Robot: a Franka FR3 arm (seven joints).
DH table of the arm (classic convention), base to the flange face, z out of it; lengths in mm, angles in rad. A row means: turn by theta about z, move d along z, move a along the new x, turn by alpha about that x. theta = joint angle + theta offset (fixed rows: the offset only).
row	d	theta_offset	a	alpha
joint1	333	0	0	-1.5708
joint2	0	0	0	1.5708
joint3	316	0	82.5	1.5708
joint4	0	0	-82.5	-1.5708
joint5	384	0	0	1.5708
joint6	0	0	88	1.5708
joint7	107	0	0	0
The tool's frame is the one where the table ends.
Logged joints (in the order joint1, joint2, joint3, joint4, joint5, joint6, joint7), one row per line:
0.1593 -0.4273 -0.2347 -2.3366 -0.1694 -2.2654 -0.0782
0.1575 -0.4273 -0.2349 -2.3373 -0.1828 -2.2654 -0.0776
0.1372 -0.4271 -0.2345 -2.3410 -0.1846 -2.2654 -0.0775
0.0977 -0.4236 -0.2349 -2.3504 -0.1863 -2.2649 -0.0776
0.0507 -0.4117 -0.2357 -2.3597 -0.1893 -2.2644 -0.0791
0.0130 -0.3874 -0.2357 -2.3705 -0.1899 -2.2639 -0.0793
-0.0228 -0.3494 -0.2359 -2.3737 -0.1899 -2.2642 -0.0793
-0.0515 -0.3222 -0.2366 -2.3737 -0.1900 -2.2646 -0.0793
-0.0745 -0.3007 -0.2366 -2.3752 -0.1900 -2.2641 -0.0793
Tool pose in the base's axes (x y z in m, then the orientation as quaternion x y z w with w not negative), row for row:
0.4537 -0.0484 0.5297 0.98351 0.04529 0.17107 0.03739
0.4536 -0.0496 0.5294 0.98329 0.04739 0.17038 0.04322
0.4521 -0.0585 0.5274 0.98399 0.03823 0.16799 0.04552
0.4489 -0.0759 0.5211 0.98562 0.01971 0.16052 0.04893
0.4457 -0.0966 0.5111 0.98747 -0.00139 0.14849 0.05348
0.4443 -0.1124 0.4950 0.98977 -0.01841 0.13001 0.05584
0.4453 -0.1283 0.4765 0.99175 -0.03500 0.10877 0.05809
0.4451 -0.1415 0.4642 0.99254 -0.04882 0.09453 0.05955
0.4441 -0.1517 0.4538 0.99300 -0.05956 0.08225 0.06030
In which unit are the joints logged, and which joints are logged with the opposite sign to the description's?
The joints are logged in radians. Opposite sign: joint6.
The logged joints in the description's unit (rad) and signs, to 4 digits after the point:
0.1593 -0.4273 -0.2347 -2.3366 -0.1694 2.2654 -0.0782
0.1575 -0.4273 -0.2349 -2.3373 -0.1828 2.2654 -0.0776
0.1372 -0.4271 -0.2345 -2.3410 -0.1846 2.2654 -0.0775
0.0977 -0.4236 -0.2349 -2.3504 -0.1863 2.2649 -0.0776
0.0507 -0.4117 -0.2357 -2.3597 -0.1893 2.2644 -0.0791
0.0130 -0.3874 -0.2357 -2.3705 -0.1899 2.2639 -0.0793
-0.0228 -0.3494 -0.2359 -2.3737 -0.1899 2.2642 -0.0793
-0.0515 -0.3222 -0.2366 -2.3737 -0.1900 2.2646 -0.0793
-0.0745 -0.3007 -0.2366 -2.3752 -0.1900 2.2641 -0.0793

